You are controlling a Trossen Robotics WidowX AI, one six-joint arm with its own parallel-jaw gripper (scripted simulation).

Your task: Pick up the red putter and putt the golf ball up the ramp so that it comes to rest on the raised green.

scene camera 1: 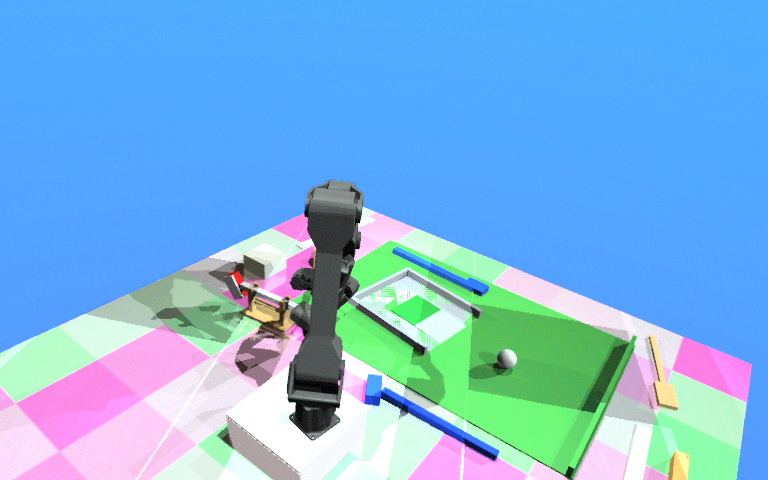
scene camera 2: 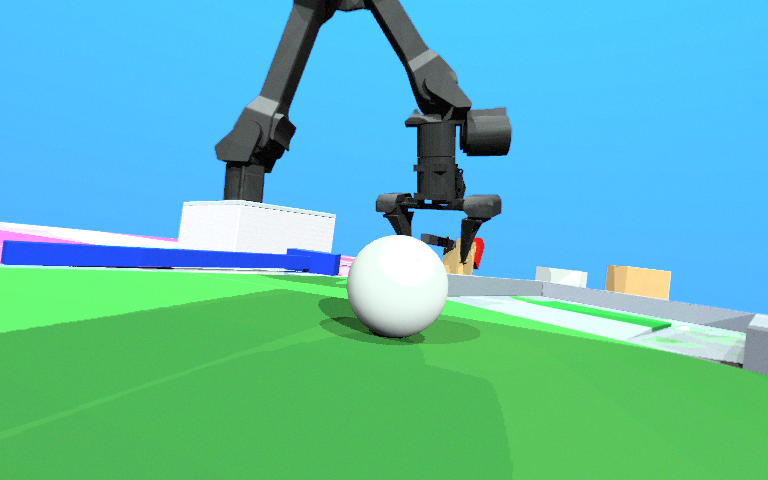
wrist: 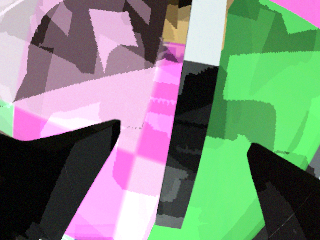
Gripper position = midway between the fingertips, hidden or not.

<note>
My gripper (scene camera 2: 435, 258) is open, with nothing in its grasp. I also see a white golf ball (scene camera 2: 397, 286), a white box (scene camera 1: 264, 261), a blue putter (scene camera 1: 373, 394), a tan box (scene camera 2: 654, 283), a blue bar (scene camera 1: 473, 285), a tan rack (scene camera 1: 278, 318) and a green mat (scene camera 2: 112, 367).
The white box is seen too in scene camera 2 (scene camera 2: 555, 275). My gripper also shows in scene camera 1 (scene camera 1: 317, 325) and in the wrist view (wrist: 186, 138). The tan rack is seen too in scene camera 2 (scene camera 2: 451, 260). The wrist view does not show the white golf ball: it is out of frame. The wrist view misses the white box: it is out of frame.
</note>
